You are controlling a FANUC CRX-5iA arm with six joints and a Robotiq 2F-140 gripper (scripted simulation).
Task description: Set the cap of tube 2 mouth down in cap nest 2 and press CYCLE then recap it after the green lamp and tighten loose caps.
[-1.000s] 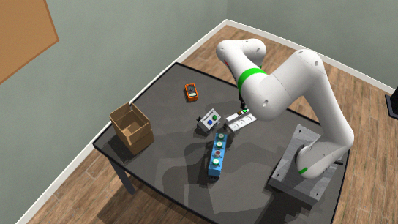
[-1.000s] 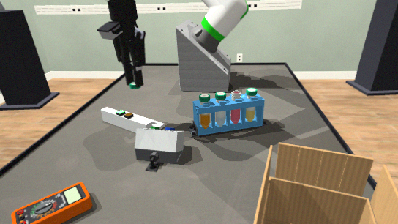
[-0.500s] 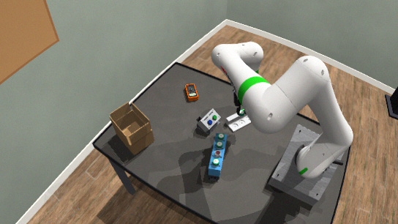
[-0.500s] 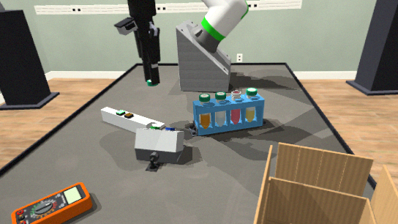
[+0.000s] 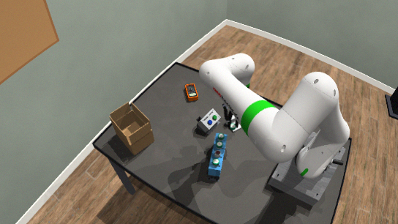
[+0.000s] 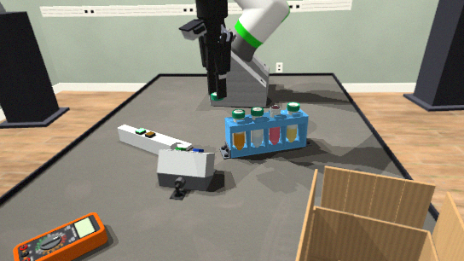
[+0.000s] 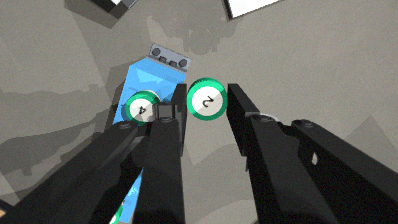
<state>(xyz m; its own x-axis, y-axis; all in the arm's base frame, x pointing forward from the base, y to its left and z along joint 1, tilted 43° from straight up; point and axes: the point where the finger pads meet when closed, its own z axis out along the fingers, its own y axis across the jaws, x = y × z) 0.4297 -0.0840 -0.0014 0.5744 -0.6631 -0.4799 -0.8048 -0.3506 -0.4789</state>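
The cap 3 is 3 cm ahead of my hand, 11 cm to the left of it and 7 cm below it. From my hand the other things lie so: blue key: 14 cm ahead, 5 cm to the right, 12 cm below; then cap 2: 3 cm below; then cap 4: 4 cm ahead, 6 cm to the left, 7 cm below.
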